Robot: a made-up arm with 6 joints.
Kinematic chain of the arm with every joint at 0, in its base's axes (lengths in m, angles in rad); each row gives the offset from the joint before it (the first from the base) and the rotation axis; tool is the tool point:
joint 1: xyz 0 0 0.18 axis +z
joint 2: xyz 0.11 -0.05 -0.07 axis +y
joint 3: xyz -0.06 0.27 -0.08 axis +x
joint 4: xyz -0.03 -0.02 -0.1 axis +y
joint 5: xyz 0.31 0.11 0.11 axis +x
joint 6: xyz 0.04 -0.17 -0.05 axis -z
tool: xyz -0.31 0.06 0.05
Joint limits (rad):
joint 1: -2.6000..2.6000
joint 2: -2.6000..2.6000
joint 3: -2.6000..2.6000
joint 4: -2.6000..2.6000
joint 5: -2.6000..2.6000
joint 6: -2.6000..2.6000
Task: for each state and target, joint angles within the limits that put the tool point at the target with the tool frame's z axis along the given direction. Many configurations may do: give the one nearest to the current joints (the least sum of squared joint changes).
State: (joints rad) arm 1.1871 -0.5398 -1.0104 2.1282 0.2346 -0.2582
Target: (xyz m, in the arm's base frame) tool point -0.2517 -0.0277 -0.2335 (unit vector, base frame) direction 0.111 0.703 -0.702
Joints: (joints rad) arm 1.7411 0.0389 -0.2911 2.3645 0.0251 0.4466
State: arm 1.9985 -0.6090 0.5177 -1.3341 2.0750 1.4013
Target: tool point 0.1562 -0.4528 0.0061 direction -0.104 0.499 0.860
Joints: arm 2.5932 -0.5991 -0.3229 -2.0161 2.6000 1.8672
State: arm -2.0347 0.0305 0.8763 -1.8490 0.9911 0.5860
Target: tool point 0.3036 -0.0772 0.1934 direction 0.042 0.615 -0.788
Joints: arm -2.3649 0.2430 1.0820 -1.7621 1.3051 0.6420
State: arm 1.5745 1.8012 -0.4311 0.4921 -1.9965 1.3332
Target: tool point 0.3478 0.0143 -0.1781 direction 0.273 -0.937 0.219
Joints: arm 1.7304 1.2617 -1.4125 1.1032 -2.1695 2.1694
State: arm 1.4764 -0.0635 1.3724 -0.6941 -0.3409 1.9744
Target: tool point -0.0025 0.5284 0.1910 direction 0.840 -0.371 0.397
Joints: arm 1.6818 -0.2499 1.6724 -0.4414 -0.6145 2.4118
